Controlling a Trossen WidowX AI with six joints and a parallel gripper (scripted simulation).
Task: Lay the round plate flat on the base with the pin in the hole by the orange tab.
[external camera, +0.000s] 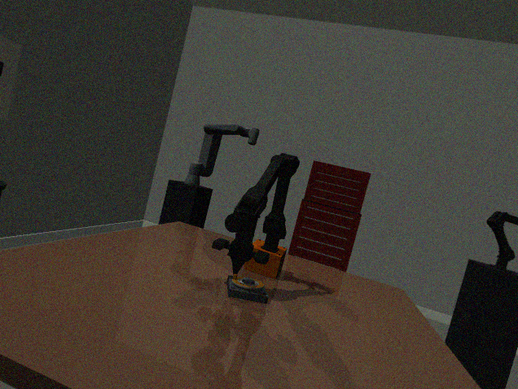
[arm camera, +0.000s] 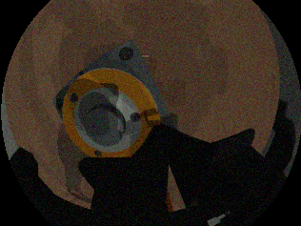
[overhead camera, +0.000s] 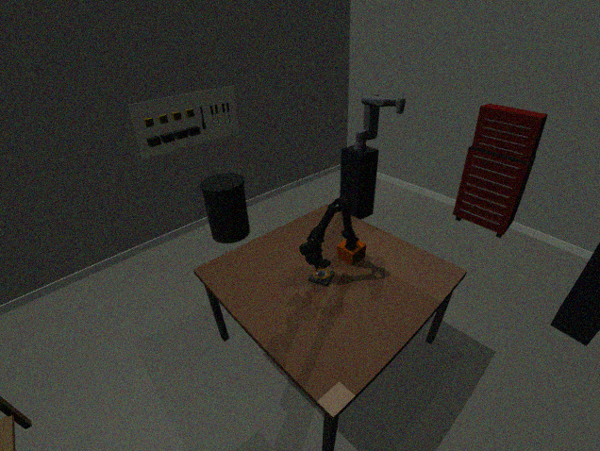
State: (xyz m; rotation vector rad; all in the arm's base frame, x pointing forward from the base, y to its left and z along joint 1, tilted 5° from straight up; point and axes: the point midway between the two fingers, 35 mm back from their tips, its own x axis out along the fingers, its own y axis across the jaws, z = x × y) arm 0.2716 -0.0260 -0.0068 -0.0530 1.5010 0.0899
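My gripper tip is 50 mm to the right of the base and 10 mm above it.
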